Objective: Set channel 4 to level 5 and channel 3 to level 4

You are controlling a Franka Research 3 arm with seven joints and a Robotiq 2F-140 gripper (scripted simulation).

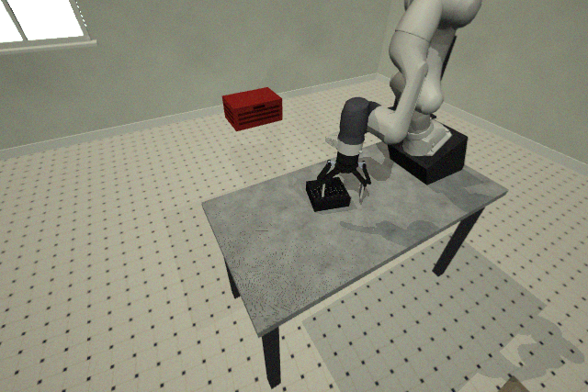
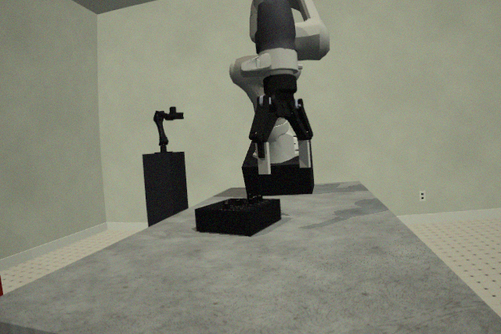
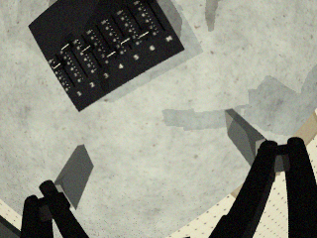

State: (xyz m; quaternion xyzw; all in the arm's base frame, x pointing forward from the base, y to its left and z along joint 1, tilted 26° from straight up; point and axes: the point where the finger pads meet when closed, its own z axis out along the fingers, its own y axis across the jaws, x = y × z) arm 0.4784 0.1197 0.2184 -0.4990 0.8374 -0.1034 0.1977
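My hand is 12 cm to the left of the fader and 8 cm above it. Also, from my hand: fader cap (2 cm behind, 9 cm to the right, 8 cm below).
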